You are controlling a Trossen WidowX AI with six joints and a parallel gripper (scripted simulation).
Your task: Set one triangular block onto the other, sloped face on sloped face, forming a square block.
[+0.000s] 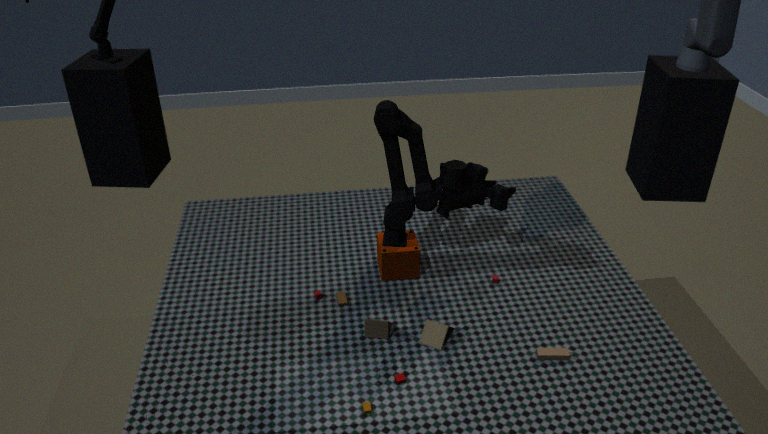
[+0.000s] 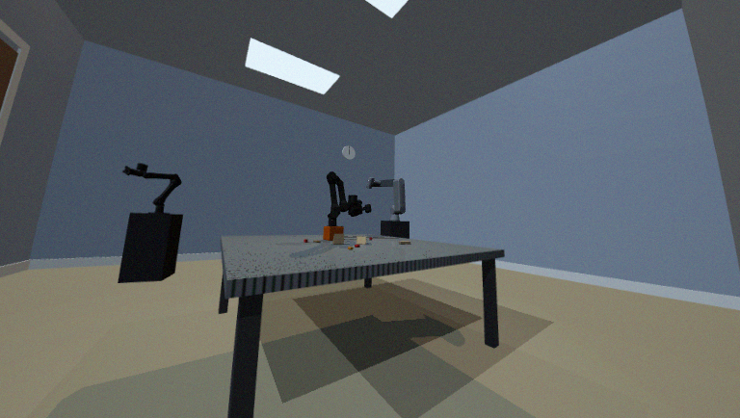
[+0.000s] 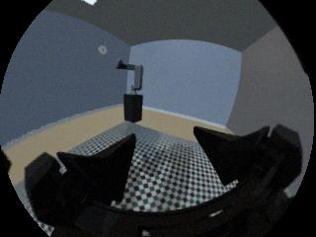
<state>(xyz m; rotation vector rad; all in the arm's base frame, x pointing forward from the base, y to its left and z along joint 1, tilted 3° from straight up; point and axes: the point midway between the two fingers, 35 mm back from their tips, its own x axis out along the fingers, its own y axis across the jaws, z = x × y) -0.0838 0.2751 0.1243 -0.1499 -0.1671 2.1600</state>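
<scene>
My gripper tip is 38 cm short of the triangular block, 19 cm to the left of it and 19 cm above it. The rest, counted from my gripper tip: orange piece (62 cm ahead, 34 cm to the right, 21 cm below).
</scene>
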